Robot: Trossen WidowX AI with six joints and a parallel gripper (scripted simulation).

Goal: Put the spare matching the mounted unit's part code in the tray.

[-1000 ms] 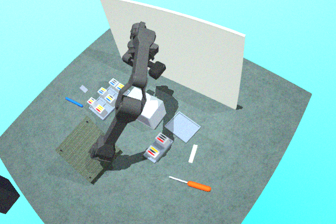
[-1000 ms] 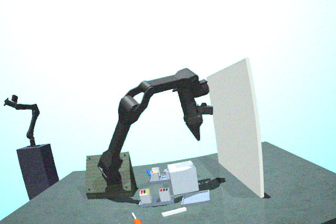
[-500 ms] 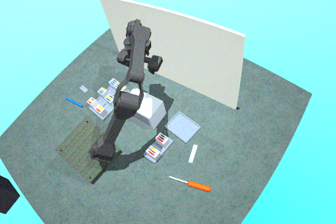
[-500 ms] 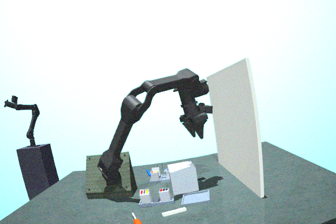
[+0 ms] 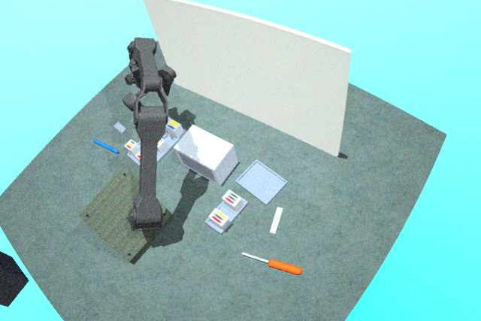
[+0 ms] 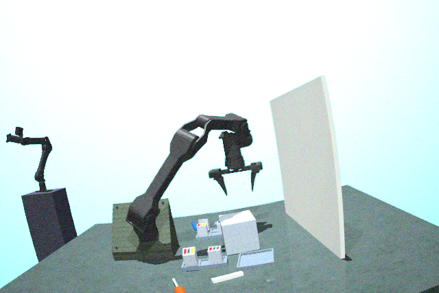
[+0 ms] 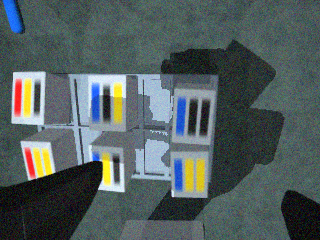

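Right now the spare is 10 mm to the left of my gripper tip and 100 mm below it. From my gripper tip the other things lie so: blue pen: 190 mm behind, 170 mm to the left, 130 mm below; white panel: 190 mm ahead, 210 mm to the right, 90 mm above; mounted unit: 30 mm behind, 210 mm to the right, 90 mm below.
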